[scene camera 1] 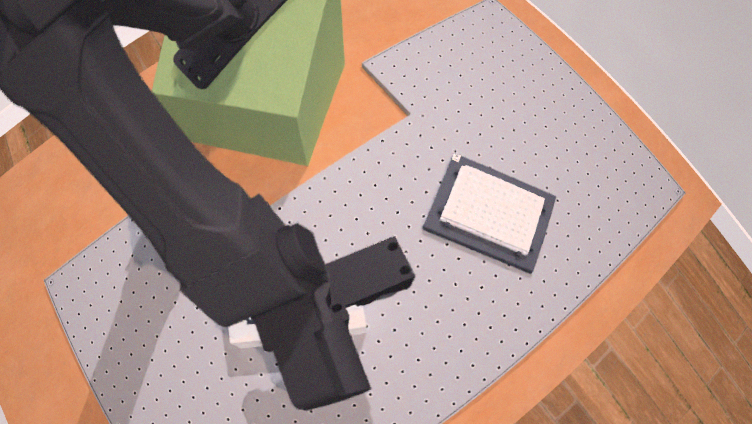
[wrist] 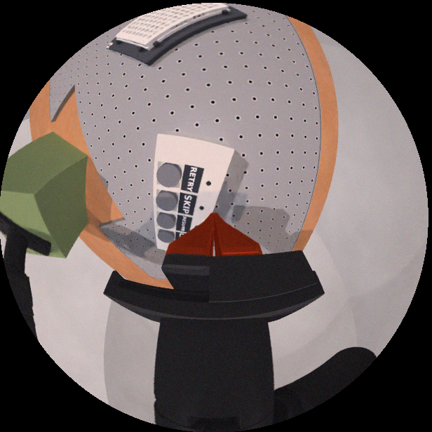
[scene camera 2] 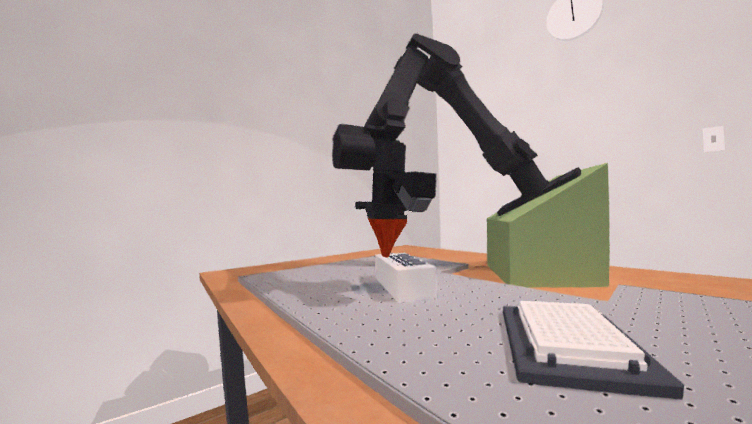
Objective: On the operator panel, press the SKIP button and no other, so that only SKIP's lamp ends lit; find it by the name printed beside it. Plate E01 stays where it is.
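Frame: origin at the arm's base, x ahead, y left, z up, level; metres.
Where they show: gripper, fingertip midpoint: [scene camera 2: 385,256]; arm's base at its link origin: [scene camera 1: 237,19] [scene camera 2: 538,194].
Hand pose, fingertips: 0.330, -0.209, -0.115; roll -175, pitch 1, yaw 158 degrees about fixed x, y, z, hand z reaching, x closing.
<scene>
Each offset is from my fingertips to the centre of the thing, as dx, dy, dz. Level surfaces: height alone.
The white operator panel @(-0.036, +0.012, -0.036) [scene camera 1: 244,334] [scene camera 2: 416,287] [wrist: 175,144] has a row of grey round buttons. In the wrist view the SKIP button [wrist: 166,200] sits between the RETRY button [wrist: 169,174] and a button labelled RESUME [wrist: 165,220]; another button's label is partly hidden. Two small lamps beside RETRY [wrist: 208,183] and SKIP [wrist: 201,207] look dark; other lamps are hidden. My gripper [scene camera 2: 386,255] [wrist: 213,217] is shut and empty, pointing down, its red tips very close to the panel top, on the lamp side, away from the buttons. Contact is unclear. Plate E01 @(+0.060, +0.291, -0.044) [scene camera 1: 492,208] [scene camera 2: 579,326] [wrist: 150,27] lies on its dark holder.
The dark holder @(+0.060, +0.291, -0.053) [scene camera 1: 484,246] [scene camera 2: 605,384] [wrist: 150,56] rests on the grey perforated board @(dz -0.063) [scene camera 1: 526,121] [scene camera 2: 368,321] [wrist: 260,100], apart from the panel. The green arm base [scene camera 1: 236,89] [scene camera 2: 558,237] [wrist: 62,195] stands on the orange table. The arm covers most of the panel in scene camera 1.
</scene>
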